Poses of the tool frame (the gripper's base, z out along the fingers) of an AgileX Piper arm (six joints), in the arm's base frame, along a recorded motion.
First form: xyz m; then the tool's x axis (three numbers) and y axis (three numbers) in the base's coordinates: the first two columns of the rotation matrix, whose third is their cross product.
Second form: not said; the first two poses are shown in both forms.
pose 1, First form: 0.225 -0.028 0.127 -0.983 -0.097 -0.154 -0.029 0.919 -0.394
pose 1, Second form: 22.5 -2.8 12.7 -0.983 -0.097 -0.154 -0.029 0.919 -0.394
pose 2, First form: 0.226 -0.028 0.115 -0.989 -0.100 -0.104 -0.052 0.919 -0.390
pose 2, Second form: 22.6 -2.8 11.5 -0.989 -0.100 -0.104 -0.052 0.919 -0.390
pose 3, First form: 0.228 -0.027 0.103 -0.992 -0.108 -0.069 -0.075 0.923 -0.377
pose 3, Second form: 22.8 -2.7 10.3 -0.992 -0.108 -0.069 -0.075 0.923 -0.377
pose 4, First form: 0.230 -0.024 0.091 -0.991 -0.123 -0.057 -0.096 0.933 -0.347
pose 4, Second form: 23.0 -2.4 9.1 -0.991 -0.123 -0.057 -0.096 0.933 -0.347
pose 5, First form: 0.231 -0.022 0.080 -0.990 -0.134 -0.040 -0.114 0.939 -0.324
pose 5, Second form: 23.1 -2.2 8.0 -0.990 -0.134 -0.040 -0.114 0.939 -0.324
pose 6, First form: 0.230 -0.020 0.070 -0.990 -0.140 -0.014 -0.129 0.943 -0.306
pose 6, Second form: 23.0 -2.0 7.0 -0.990 -0.140 -0.014 -0.129 0.943 -0.306
